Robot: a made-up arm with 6 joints.
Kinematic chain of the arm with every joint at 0, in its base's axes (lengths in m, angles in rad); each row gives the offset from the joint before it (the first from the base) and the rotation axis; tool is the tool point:
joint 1: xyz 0 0 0.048 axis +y
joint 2: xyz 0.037 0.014 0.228 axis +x
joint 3: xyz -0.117 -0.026 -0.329 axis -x
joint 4: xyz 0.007 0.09 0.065 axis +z
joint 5: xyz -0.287 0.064 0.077 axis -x
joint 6: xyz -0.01 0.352 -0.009 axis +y
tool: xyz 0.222 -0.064 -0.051
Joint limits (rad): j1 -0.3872..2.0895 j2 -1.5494..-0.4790 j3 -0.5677..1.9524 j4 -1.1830..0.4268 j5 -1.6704..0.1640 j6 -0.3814..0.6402
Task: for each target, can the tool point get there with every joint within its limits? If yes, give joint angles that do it. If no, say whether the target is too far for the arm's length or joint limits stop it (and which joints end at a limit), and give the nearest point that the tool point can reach.
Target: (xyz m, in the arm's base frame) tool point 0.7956 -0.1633 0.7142
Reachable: no: joint limits stop it (at a limit: joint 2, joint 3, joint 4, joint 5, joint 6) | nearest point 0.3908 0.0245 0.3753 | short by 0.560 m
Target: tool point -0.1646 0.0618 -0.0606
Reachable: yes | joints 1.5166 -1.1606 0.1414 -0.7606 -0.6099 -0.0651
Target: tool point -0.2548 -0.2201 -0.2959
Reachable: yes | joints 0.1588 -1.0898 0.8264 0.1283 -0.5568 0.0843
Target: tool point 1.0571 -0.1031 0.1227
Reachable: no: joint limits stop it (at a limit: joint 1, joint 2, joint 3, joint 4, joint 5, joint 6) | nearest point 0.5068 0.0245 0.1028 | short by 0.565 m
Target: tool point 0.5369 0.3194 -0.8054
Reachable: no: joint limits stop it (at a limit: joint 1, joint 2, joint 6) | nearest point 0.2484 0.0941 -0.4461 | short by 0.513 m
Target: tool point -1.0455 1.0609 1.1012
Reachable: no: too far | nearest point -0.3537 0.2194 0.4044 | short by 1.293 m
